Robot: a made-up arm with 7 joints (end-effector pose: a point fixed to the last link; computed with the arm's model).
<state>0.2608 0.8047 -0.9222 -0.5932 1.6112 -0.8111 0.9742</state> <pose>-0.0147 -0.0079 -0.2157 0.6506 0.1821 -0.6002 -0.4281</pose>
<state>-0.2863 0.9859 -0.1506 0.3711 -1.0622 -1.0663 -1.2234</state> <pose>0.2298 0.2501 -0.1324 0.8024 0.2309 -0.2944 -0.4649</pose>
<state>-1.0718 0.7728 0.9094 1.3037 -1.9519 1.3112 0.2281</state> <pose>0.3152 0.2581 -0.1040 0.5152 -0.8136 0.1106 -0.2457</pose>
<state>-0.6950 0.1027 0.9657 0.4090 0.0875 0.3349 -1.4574</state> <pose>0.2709 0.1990 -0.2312 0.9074 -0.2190 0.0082 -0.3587</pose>
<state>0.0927 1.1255 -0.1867 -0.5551 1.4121 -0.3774 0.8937</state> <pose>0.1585 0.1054 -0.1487 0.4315 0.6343 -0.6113 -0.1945</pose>
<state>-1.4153 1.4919 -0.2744 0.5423 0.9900 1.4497 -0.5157</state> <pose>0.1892 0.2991 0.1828 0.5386 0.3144 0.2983 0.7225</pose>
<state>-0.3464 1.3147 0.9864 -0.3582 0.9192 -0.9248 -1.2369</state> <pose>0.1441 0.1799 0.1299 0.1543 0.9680 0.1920 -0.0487</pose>
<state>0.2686 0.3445 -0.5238 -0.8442 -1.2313 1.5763 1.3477</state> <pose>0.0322 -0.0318 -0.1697 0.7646 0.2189 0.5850 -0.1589</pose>
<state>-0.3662 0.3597 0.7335 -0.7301 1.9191 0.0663 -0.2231</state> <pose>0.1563 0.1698 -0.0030 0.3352 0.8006 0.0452 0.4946</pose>
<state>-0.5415 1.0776 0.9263 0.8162 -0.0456 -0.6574 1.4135</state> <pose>0.1669 0.3912 -0.0077 0.3248 0.0472 -0.4493 0.8309</pose>
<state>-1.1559 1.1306 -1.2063 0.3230 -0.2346 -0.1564 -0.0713</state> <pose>0.3353 0.1238 -0.1170 0.7576 0.5697 0.0087 -0.3184</pose>
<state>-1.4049 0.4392 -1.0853 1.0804 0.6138 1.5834 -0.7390</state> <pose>0.3873 0.0758 -0.0937 0.5539 0.5219 0.5931 0.2628</pose>
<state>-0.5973 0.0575 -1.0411 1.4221 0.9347 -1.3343 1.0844</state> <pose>0.1193 -0.0258 -0.3756 0.8436 0.1562 -0.2010 -0.4727</pose>
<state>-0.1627 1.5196 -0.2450 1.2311 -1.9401 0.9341 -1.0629</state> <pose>0.0836 0.4241 -0.0796 0.8506 -0.4870 0.1923 0.0487</pose>
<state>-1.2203 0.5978 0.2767 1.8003 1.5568 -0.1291 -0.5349</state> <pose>0.3290 0.1979 -0.2279 0.5913 0.5417 0.5073 -0.3156</pose>
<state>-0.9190 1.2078 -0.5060 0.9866 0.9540 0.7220 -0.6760</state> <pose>0.2702 0.3517 -0.0475 0.4047 0.6144 0.6340 0.2381</pose>
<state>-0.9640 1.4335 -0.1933 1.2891 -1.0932 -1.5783 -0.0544</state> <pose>0.1658 0.3716 0.0638 0.6043 0.3654 -0.6396 0.3036</pose>
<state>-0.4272 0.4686 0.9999 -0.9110 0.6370 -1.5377 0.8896</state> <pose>0.0923 0.1110 -0.0030 0.1090 0.3441 -0.9323 0.0241</pose>
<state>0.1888 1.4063 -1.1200 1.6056 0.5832 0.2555 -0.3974</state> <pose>-0.0400 0.4600 -0.0313 0.2658 -0.5242 -0.8022 0.1053</pose>
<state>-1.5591 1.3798 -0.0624 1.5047 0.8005 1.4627 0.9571</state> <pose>0.1593 0.3901 0.0489 0.0088 0.3776 0.4999 0.7794</pose>
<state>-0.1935 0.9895 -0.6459 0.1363 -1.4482 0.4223 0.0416</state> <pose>0.1641 0.1524 -0.2755 0.8209 -0.1604 0.5408 -0.0892</pose>
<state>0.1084 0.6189 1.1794 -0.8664 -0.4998 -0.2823 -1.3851</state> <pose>0.0639 0.1834 0.0390 0.6782 0.6099 -0.1857 -0.3654</pose>
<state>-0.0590 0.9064 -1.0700 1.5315 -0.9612 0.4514 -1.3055</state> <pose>-0.0609 0.3717 -0.2567 0.4936 -0.2516 0.8325 -0.0033</pose>
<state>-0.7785 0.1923 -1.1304 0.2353 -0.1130 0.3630 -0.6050</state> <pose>0.2141 -0.1446 -0.2431 0.6061 0.2802 0.1863 -0.7207</pose>
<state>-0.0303 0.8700 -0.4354 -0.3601 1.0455 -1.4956 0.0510</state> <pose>0.1008 0.0640 -0.1953 0.3702 0.3351 -0.5135 -0.6978</pose>
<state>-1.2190 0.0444 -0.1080 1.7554 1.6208 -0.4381 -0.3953</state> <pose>0.3181 -0.0229 -0.2877 0.4205 0.6436 0.2066 -0.6053</pose>
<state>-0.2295 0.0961 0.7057 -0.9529 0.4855 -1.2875 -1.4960</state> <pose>0.0920 0.0826 -0.0373 0.3311 0.8930 -0.1988 -0.2312</pose>
